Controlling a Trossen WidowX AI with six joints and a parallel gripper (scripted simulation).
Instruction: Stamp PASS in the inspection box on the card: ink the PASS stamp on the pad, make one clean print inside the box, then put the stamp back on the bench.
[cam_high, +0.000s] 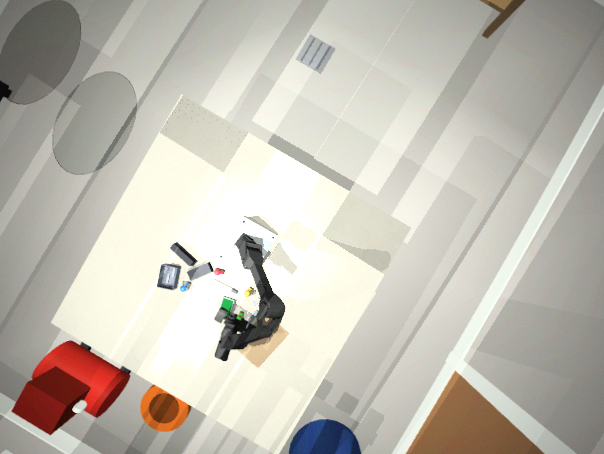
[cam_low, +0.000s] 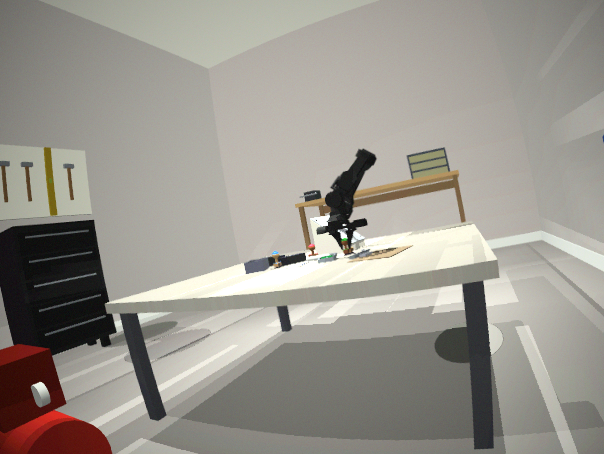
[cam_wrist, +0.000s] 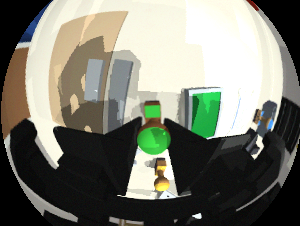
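The green ink pad is 10 mm ahead of my gripper tip, 80 mm to the right of it and 30 mm below it. Also, from my gripper tip: red-knobbed stamp 110 mm behind, 210 mm to the right, 10 mm below; then yellow-knobbed stamp 120 mm behind, 40 mm to the right, 10 mm below; then green-knobbed stamp right at my gripper tip.
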